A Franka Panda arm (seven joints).
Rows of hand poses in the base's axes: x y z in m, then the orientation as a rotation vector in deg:
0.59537 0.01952 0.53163 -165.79 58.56 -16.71
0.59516 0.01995 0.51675 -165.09 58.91 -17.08
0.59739 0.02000 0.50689 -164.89 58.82 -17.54
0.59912 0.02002 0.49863 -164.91 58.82 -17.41
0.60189 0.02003 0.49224 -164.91 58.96 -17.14
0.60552 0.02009 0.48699 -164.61 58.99 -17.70
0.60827 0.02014 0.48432 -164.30 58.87 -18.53
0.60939 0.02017 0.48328 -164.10 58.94 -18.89
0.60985 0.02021 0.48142 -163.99 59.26 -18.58
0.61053 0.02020 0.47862 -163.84 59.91 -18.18
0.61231 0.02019 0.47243 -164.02 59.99 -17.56
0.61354 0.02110 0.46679 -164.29 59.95 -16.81
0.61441 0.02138 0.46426 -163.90 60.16 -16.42
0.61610 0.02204 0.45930 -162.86 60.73 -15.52
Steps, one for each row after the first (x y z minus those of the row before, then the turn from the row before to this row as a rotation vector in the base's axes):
-0.00021 0.00043 -0.01488 0.42 -0.43 -0.32
0.00223 0.00005 -0.00986 0.06 -0.35 0.02
0.00173 0.00002 -0.00826 0.02 0.08 0.01
0.00277 0.00001 -0.00639 0.05 0.17 -0.08
0.00363 0.00006 -0.00525 0.08 -0.43 -0.08
0.00275 0.00005 -0.00267 0.04 -0.61 0.01
0.00112 0.00003 -0.00104 0.05 -0.27 -0.08
0.00046 0.00004 -0.00186 0.12 0.18 -0.21
0.00068 -0.00001 -0.00280 0.10 0.26 -0.42
0.00178 -0.00001 -0.00619 0.02 0.44 -0.01
0.00123 0.00091 -0.00564 0.01 0.53 0.09
0.00087 0.00028 -0.00253 0.41 0.11 -0.17
0.00169 0.00066 -0.00496 1.04 0.22 -0.48

